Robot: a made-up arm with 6 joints. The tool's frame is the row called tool. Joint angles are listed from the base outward. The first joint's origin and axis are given. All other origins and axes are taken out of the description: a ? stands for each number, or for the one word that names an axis. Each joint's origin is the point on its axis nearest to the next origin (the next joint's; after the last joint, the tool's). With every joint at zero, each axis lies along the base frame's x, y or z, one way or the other. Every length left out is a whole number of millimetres.
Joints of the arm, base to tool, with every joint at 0 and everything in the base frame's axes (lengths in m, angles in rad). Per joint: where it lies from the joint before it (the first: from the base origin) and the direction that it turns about. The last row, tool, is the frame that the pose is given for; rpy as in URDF.
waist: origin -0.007 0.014 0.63 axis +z
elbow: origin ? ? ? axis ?
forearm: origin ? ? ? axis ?
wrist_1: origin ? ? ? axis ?
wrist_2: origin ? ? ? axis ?
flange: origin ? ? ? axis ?
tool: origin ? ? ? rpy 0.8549 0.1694 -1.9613
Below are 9 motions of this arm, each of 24 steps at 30 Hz.
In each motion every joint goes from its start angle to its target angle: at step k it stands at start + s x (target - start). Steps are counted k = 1, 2, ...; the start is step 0. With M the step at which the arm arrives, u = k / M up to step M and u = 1 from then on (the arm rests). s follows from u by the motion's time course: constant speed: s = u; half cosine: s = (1 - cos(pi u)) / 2; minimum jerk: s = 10 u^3 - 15 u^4 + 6 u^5.
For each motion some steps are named. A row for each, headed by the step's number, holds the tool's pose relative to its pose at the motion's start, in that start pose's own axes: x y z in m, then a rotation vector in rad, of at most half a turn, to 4 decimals.
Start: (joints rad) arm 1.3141 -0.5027 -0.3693 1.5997 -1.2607 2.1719
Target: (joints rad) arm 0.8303 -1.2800 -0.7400 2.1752 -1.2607 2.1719
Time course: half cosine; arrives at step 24
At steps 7, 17, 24:
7: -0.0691 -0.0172 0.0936 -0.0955 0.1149 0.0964
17: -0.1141 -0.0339 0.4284 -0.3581 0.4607 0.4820
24: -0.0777 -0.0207 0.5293 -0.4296 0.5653 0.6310

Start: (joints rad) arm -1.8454 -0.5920 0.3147 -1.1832 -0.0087 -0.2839
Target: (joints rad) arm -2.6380 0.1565 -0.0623 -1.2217 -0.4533 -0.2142
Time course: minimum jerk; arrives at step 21
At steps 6, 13, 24:
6: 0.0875 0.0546 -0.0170 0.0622 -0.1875 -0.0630
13: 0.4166 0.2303 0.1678 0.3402 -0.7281 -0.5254
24: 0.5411 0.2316 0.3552 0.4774 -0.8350 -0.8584

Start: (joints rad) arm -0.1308 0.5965 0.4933 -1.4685 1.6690 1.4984
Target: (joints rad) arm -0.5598 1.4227 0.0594 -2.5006 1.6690 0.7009
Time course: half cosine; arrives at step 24
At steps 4, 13, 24:
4: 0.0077 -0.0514 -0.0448 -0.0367 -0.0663 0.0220
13: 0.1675 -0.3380 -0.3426 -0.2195 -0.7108 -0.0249
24: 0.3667 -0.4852 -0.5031 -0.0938 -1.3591 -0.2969

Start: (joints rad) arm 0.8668 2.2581 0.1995 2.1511 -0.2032 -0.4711
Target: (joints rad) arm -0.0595 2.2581 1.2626 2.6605 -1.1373 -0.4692
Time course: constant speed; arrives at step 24
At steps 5, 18, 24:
5: 0.1347 -0.0677 -0.0621 -0.1411 -0.1951 -0.2594
18: 0.3058 -0.4416 -0.2847 -0.8983 -0.5765 -0.8306
24: 0.2611 -0.6600 -0.3833 -1.4007 -0.6914 -0.9528

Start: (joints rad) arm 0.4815 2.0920 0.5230 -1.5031 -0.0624 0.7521
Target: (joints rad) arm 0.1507 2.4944 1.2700 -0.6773 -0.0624 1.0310
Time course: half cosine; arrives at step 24
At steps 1, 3, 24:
1: 0.0001 0.0019 -0.0003 0.0020 -0.0009 0.0029
3: 0.0009 0.0168 -0.0027 0.0182 -0.0078 0.0257
24: 0.0809 0.3513 -0.0248 0.5949 -0.3229 0.5128

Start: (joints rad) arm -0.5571 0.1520 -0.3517 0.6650 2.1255 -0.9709
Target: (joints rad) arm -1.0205 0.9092 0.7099 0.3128 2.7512 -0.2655
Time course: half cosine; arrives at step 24
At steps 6, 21, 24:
6: 0.0594 0.0280 0.0422 0.1395 -0.0480 0.1795
21: 0.2611 0.0469 0.4571 0.8924 -0.2445 1.2135
24: 0.2635 0.0420 0.4813 0.9272 -0.2468 1.2617

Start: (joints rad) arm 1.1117 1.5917 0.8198 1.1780 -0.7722 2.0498
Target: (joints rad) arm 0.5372 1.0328 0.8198 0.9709 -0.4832 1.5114
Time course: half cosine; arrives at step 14
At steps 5, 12, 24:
5: -0.2311 -0.1652 -0.0024 -0.1916 0.1974 -0.2996
12: -0.7841 -0.4704 0.2377 -0.7588 0.5947 -0.9001
24: -0.8200 -0.4881 0.2687 -0.8074 0.6172 -0.9378

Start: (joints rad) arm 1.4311 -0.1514 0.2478 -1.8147 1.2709 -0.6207
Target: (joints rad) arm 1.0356 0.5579 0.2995 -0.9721 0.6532 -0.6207
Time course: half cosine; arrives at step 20
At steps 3, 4, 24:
3: 0.0055 0.0319 -0.0233 -0.0147 -0.0139 0.0590
4: 0.0084 0.0564 -0.0402 -0.0244 -0.0263 0.1031
24: -0.1283 0.6293 -0.2555 0.0584 -0.6905 0.8999

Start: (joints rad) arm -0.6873 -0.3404 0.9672 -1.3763 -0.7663 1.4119
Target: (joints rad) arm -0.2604 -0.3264 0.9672 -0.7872 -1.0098 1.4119
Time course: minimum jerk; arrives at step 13
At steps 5, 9, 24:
5: 0.0220 -0.0054 -0.0022 -0.0465 0.0317 0.1010
9: 0.0586 -0.0122 -0.0120 -0.1273 0.0861 0.2883
24: 0.0692 -0.0134 -0.0164 -0.1521 0.1018 0.3490

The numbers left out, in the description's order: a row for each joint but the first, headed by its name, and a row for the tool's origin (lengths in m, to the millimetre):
elbow: xyz -0.018 -0.046 0, axis +y
forearm: xyz 0.014 0 0.676, axis -y
wrist_1: xyz 0.541 0 0.015, axis -x
wrist_2: xyz 0 -0.247 0.013, axis -y
flange: xyz 0.021 0 -0.008, axis -x
tool: xyz 0 -0.023 0.018

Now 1 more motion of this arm.
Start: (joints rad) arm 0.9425 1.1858 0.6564 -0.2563 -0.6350 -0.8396
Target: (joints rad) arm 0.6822 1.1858 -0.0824 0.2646 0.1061 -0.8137
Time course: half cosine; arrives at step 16
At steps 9, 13, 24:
9: 0.2173 0.1270 -0.0297 0.2323 -0.1150 -0.0249
13: 0.3347 0.1608 -0.0599 0.2734 -0.1830 0.0354
24: 0.3656 0.1656 -0.0698 0.2733 -0.1974 0.0578

